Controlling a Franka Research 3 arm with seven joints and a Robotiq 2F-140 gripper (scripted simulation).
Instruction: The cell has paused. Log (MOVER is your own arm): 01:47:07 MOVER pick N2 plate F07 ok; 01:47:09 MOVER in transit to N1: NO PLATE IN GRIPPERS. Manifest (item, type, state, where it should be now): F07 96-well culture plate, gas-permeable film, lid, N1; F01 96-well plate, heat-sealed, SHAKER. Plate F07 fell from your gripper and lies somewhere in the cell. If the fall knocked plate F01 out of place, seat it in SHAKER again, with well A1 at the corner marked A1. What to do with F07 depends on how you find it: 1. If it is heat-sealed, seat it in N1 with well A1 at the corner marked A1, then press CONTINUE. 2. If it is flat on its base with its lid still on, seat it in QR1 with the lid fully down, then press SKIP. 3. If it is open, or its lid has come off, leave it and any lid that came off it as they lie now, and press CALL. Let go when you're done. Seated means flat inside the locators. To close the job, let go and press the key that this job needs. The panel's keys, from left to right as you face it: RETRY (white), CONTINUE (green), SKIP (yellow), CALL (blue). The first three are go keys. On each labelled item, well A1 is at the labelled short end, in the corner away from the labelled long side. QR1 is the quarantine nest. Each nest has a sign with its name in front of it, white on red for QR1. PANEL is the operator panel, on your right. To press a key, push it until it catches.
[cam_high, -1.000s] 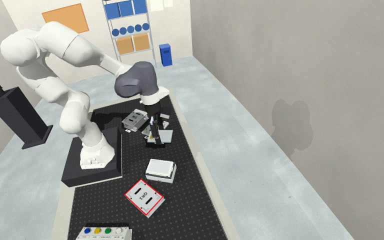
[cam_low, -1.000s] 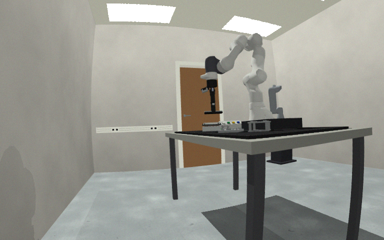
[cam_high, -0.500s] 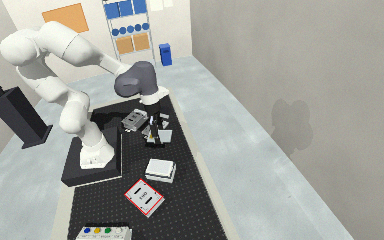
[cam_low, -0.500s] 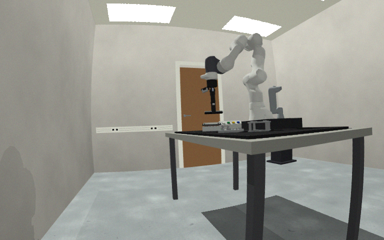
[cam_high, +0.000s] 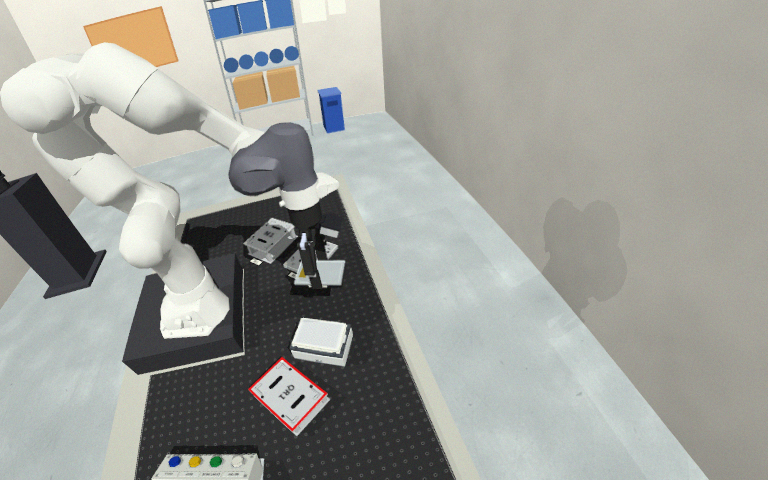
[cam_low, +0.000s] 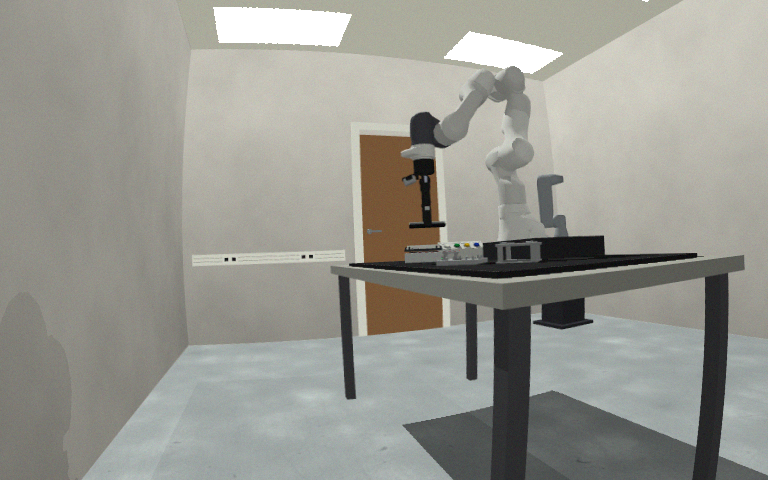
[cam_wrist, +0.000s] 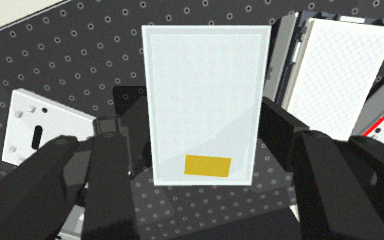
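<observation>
Right now my hand is 14 cm to the left of the white 96-well plate, 10 cm above it and 4 cm past it. From my hand the other things lie so: pale flat rectangular piece: 1 cm below; then white retry key: 41 cm to the right, 28 cm behind, 9 cm below; then green continue key: 40 cm to the right, 33 cm behind, 9 cm below.
</observation>
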